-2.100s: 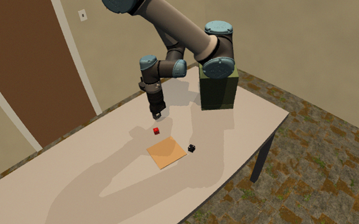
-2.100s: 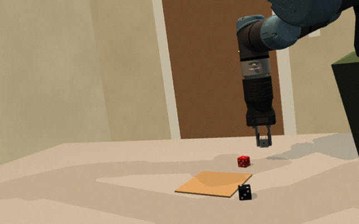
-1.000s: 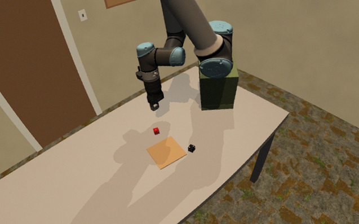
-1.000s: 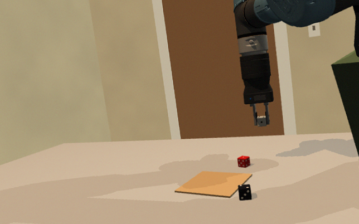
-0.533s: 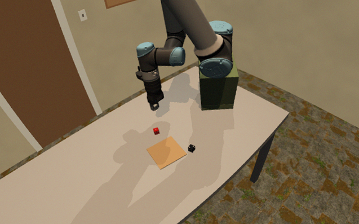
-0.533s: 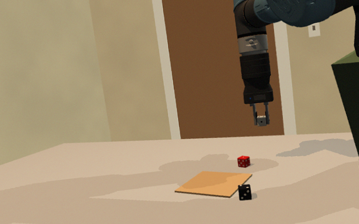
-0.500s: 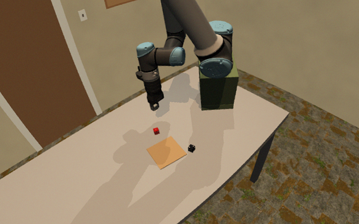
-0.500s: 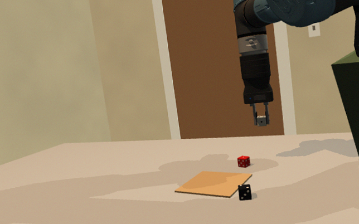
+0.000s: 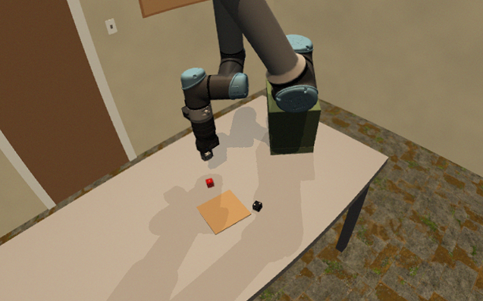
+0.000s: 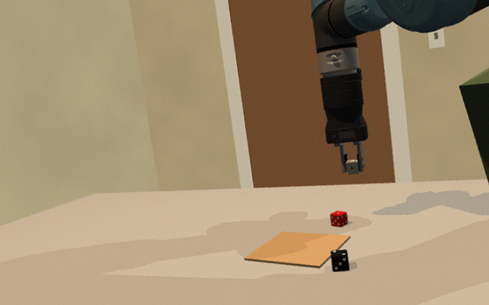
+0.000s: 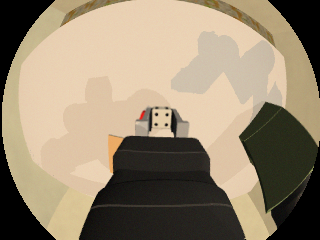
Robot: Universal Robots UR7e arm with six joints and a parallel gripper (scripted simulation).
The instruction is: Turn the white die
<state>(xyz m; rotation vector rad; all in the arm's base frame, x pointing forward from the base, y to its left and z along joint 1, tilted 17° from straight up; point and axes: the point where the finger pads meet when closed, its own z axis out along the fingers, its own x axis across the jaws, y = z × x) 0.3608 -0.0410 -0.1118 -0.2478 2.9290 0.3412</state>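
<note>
Right now the orange mat is 5 cm ahead of my hand, 17 cm to the left of it and 12 cm below it. Also, from my hand: white die: 1 cm below; black die: 6 cm behind, 23 cm to the left, 11 cm below; red die: 3 cm ahead, 4 cm to the left, 11 cm below.
</note>
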